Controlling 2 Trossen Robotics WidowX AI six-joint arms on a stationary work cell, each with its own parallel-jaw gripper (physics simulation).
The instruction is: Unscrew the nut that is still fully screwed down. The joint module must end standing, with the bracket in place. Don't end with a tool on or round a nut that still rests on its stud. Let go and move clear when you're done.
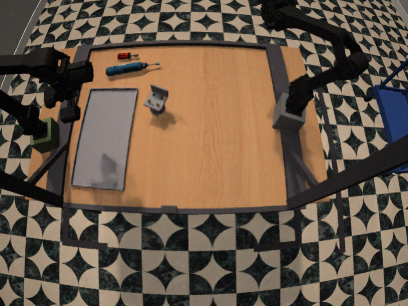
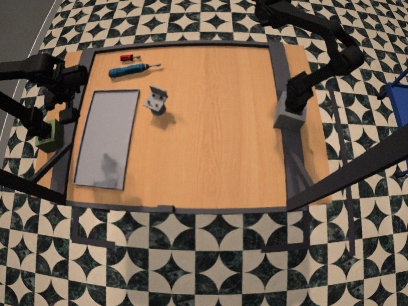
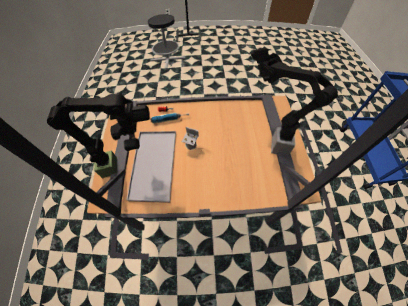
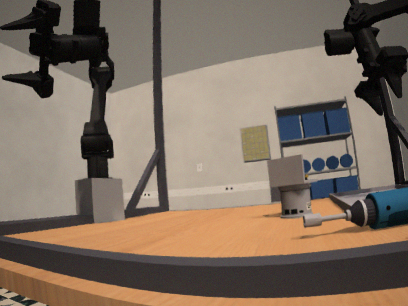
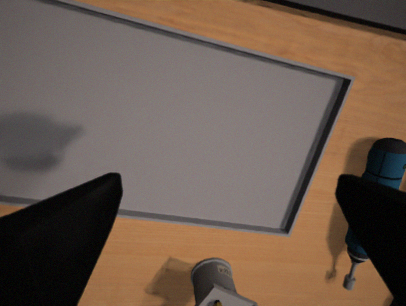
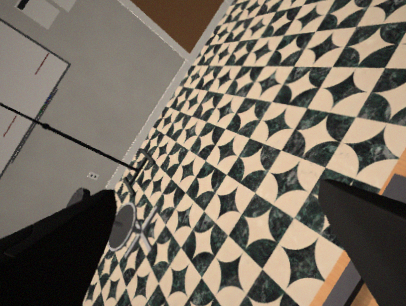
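Where they show: left gripper, fingertip midpoint: (image 1: 78, 102) (image 2: 78, 104) (image 3: 135, 138) (image 4: 389, 107) (image 5: 228, 183); right gripper, fingertip midpoint: (image 4: 1, 54) (image 6: 217, 194); left arm's base, link origin: (image 1: 40, 131) (image 2: 45, 132) (image 3: 102, 160); right arm's base, link origin: (image 1: 294, 107) (image 2: 294, 105) (image 3: 286, 135).
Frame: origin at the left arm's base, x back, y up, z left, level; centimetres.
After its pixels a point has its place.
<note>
The grey joint module (image 1: 158, 111) @[y -7.3, x -47.7, z 0.5 cm] (image 3: 191, 145) @[y -6.3, x -47.5, z 0.7 cm] (image 4: 295, 201) @[y -6.5, x -48.2, z 5.9 cm] (image 5: 211, 279) @[y -6.0, x -44.7, z 2.6 cm] stands upright on the table. The grey angled bracket (image 1: 160, 90) @[y 0.0, x -49.8, z 5.1 cm] (image 2: 158, 91) @[y -0.4, x -49.4, z 5.3 cm] (image 4: 286, 171) @[y -1.0, x -49.4, z 6.1 cm] sits on top of it, with small brassy studs or nuts; which nut is fully down cannot be told. A blue nut driver (image 1: 125, 68) @[y -5.8, x -36.5, z 24.0 cm] (image 2: 127, 70) @[y -5.9, x -36.5, z 23.8 cm] (image 3: 166, 118) @[y -6.3, x -37.0, z 23.5 cm] (image 4: 395, 207) @[y -7.1, x -41.5, z 26.9 cm] lies behind the module, its socket free. A smaller red-handled tool (image 1: 124, 56) @[y -7.1, x -36.1, z 32.4 cm] (image 2: 127, 58) @[y -7.2, x -36.3, z 32.3 cm] (image 3: 163, 109) @[y -7.1, x -36.2, z 32.3 cm] lies beyond it. My left gripper (image 4: 390, 104) @[y 10.6, x -21.7, z 0.8 cm] (image 5: 228, 183) @[y 10.6, x -21.7, z 0.8 cm] is open and empty, high over the tray side. My right gripper (image 4: 4, 52) @[y 22.2, x -95.7, z 25.0 cm] (image 6: 217, 194) @[y 22.2, x -95.7, z 25.0 cm] is open and empty, raised beyond the table's back edge.
A shallow grey tray (image 1: 110, 115) @[y -9.1, x -28.2, z 4.4 cm] (image 2: 112, 120) @[y -9.1, x -28.1, z 2.5 cm] (image 3: 155, 155) @[y -9.1, x -27.0, z 1.3 cm] (image 5: 200, 125) @[y -9.1, x -24.5, z 2.0 cm] lies left of the module. Dark frame rails edge the table. A green block (image 1: 46, 135) @[y 0.3, x -3.2, z -2.7 cm] and a grey block (image 1: 289, 117) @[y 1.9, x -92.7, z -15.1 cm] carry the arms. A blue cart (image 3: 375, 150) stands off to the right.
</note>
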